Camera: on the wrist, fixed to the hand. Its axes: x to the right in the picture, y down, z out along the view.
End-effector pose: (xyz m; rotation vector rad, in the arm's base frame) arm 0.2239 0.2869 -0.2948 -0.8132 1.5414 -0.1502
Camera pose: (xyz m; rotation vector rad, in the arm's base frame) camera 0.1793 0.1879 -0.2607 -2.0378 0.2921 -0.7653
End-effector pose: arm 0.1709 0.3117 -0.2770 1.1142 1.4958 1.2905
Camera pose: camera 0.0777 0.3104 -0.3422 -0.1767 1.1831 0.1809
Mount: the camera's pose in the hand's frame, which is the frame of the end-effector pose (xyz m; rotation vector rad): 0.0247 -0.0738 -0.0830 -0.3703 -0.3932 -1.5342
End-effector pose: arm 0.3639 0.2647 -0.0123 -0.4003 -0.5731 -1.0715
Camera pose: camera 0.3263 0.1685 -0.0600 -0.4809 -1.0744 -2.6276
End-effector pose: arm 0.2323 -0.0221 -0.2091 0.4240 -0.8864 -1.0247
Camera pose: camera 0.2633 -0.0865 -0.2976 0.5845 -0.5762 -2.6991
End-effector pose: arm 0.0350 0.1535 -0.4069 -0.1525 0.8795 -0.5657
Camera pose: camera -0.0459 0.0866 -0.4507 -1.2932 0.3220 -1.7033
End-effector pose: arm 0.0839 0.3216 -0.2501 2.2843 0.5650 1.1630
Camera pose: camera 0.0191 0.4143 -0.2381 1.0665 1.3747 0.0134
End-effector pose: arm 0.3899 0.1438 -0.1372 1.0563 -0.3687 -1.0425
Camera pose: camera 0.4212 0.1601 -0.2454 0.6649 0.4539 -2.5702
